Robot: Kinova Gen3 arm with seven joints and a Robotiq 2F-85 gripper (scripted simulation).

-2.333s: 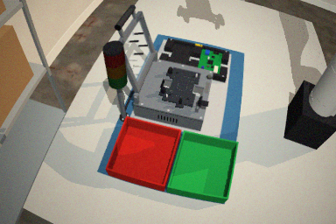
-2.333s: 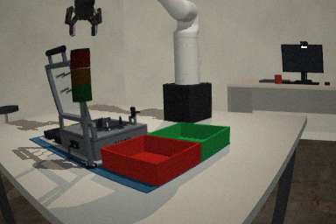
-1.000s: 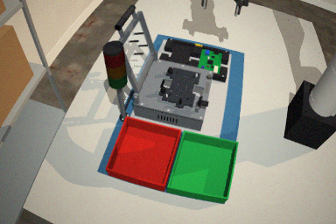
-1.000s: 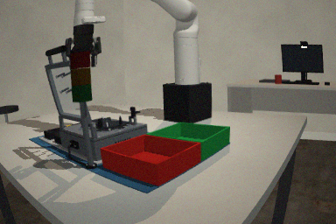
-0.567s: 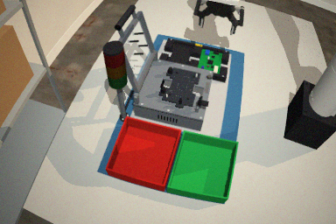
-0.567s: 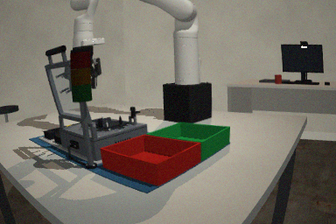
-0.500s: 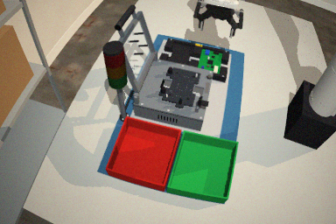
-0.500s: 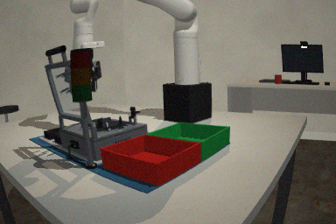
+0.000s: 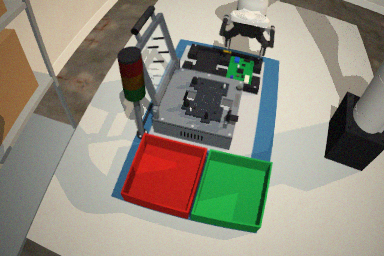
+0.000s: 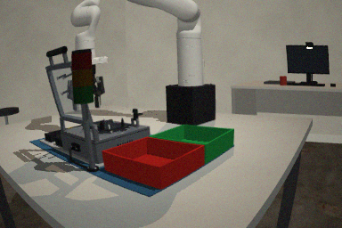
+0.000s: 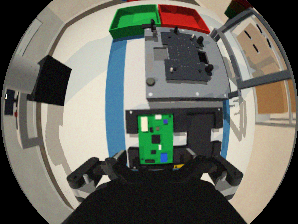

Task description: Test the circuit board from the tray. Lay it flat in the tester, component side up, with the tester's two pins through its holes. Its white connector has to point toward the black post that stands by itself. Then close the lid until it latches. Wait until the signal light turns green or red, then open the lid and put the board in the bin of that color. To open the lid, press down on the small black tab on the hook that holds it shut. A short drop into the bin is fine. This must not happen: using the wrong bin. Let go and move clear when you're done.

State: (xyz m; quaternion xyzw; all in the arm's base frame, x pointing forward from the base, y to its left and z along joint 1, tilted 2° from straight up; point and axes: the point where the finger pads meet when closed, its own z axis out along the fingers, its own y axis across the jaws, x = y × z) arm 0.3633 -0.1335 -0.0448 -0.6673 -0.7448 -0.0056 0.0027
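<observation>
Now: the green circuit board 1 cm to the left of my hand and 7 cm below it. Round my hand: tester lid (16 cm ahead, 20 cm to the left, 9 cm above); then green bin (9 cm behind, 37 cm to the left, 8 cm below); then red bin (6 cm ahead, 39 cm to the left, 8 cm below).
</observation>
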